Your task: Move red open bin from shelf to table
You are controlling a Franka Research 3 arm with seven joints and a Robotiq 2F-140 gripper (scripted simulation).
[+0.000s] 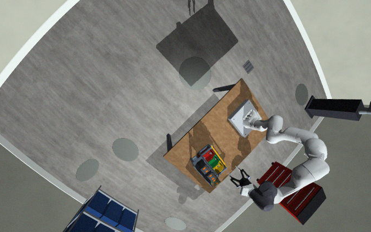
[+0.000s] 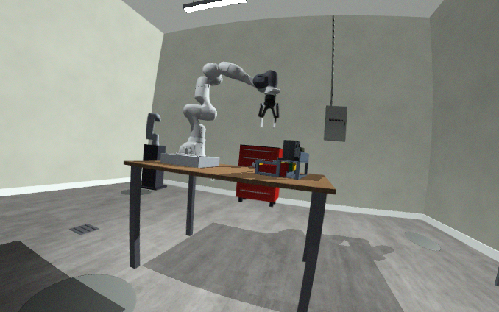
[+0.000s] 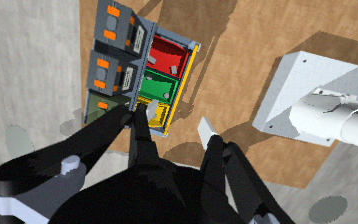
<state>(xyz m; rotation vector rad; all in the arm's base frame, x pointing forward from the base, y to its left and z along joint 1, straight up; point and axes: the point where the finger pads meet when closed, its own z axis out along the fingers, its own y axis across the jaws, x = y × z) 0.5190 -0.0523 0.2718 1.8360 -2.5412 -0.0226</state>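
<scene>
My gripper is now 280 mm above the yellow strip. Round my hand: green bin 300 mm below, 100 mm ahead, 40 mm to the right; red open bin 300 mm below, 140 mm to the right, 60 mm ahead; black box 180 mm to the right, 180 mm below, 150 mm ahead.
</scene>
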